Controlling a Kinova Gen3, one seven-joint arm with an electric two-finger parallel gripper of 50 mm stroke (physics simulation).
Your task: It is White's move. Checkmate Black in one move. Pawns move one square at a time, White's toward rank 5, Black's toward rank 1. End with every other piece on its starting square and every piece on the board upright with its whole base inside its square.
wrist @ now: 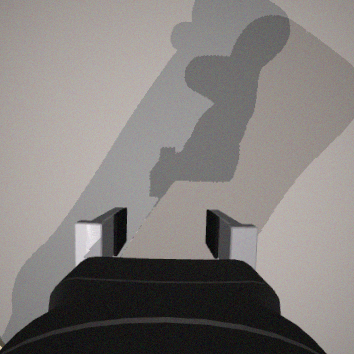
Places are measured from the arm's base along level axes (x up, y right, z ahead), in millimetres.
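Pixels of known places: gripper, fingertip midpoint: [165, 225].
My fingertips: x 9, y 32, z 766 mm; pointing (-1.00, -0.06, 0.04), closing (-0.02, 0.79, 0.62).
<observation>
Behind a point stands the place of what it marks.
My gripper [165, 225] {x 9, y 32, z 766 mm} is open, with its two fingers wide apart at the bottom of the wrist view and nothing between them. It is above a plain light grey surface [65, 110] {x -69, y -111, z 780 mm}. The chessboard and the chess pieces that the task names do not show in this view. The black gripper body hides the bottom of the view.
Overlapping shadows of the arm and gripper fall across the grey surface, from the top right down to the lower left. A small pale yellowish sliver shows at the bottom left corner; what it belongs to cannot be told.
</observation>
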